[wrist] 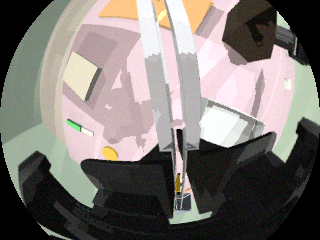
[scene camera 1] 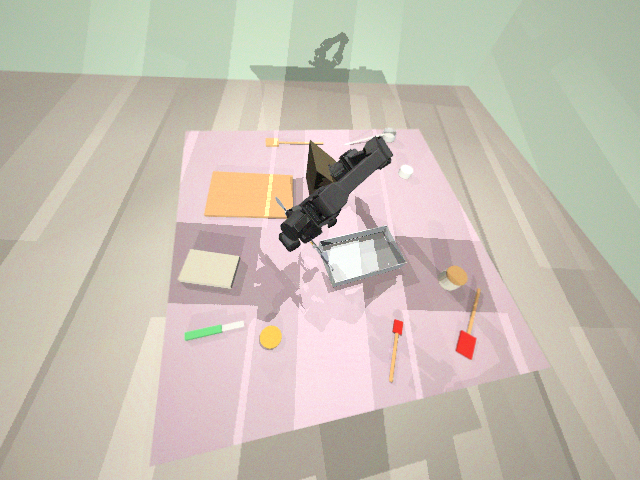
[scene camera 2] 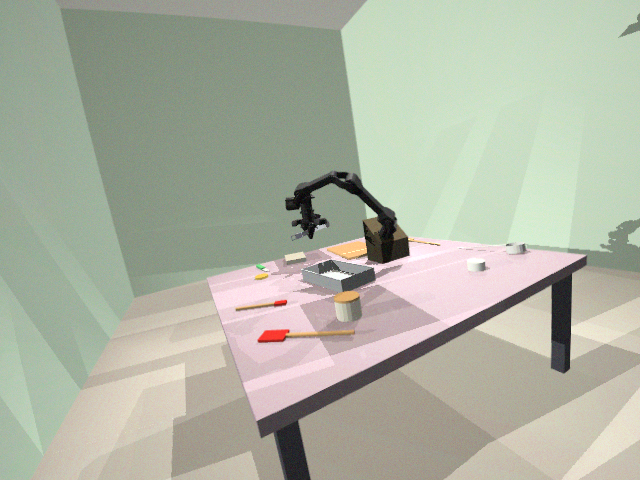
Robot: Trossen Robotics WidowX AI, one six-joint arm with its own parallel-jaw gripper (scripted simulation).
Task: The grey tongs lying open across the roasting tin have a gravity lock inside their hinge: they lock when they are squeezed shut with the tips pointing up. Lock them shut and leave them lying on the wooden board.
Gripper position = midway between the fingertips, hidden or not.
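Scene camera 1 gives me a beige block (scene camera 1: 207, 268), and scene camera 2 has a cork-lidded jar (scene camera 2: 347, 304). In the wrist view there's my gripper (wrist: 174, 133) and the beige block (wrist: 81, 74) too, but the wrist view misses the cork-lidded jar, hidden by my gripper.
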